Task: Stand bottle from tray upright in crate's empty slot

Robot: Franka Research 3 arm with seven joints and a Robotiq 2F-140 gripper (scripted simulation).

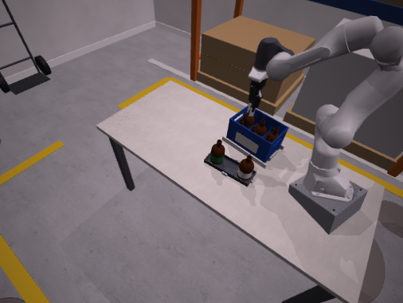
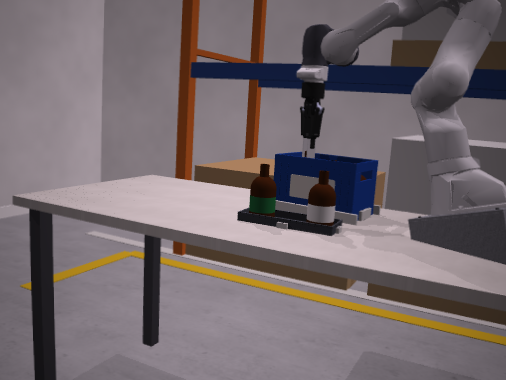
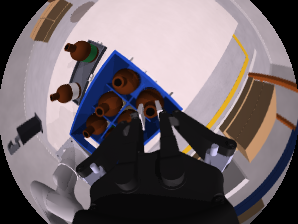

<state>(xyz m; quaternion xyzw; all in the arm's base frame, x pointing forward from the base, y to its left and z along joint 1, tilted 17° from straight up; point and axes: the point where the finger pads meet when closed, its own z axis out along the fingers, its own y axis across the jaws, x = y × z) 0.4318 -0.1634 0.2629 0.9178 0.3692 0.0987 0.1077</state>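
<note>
The blue crate lies 11 cm below my hand, 8 cm behind it and 6 cm to the left of it. Also, from my hand: tray 30 cm to the left, 18 cm below, 5 cm behind.
</note>
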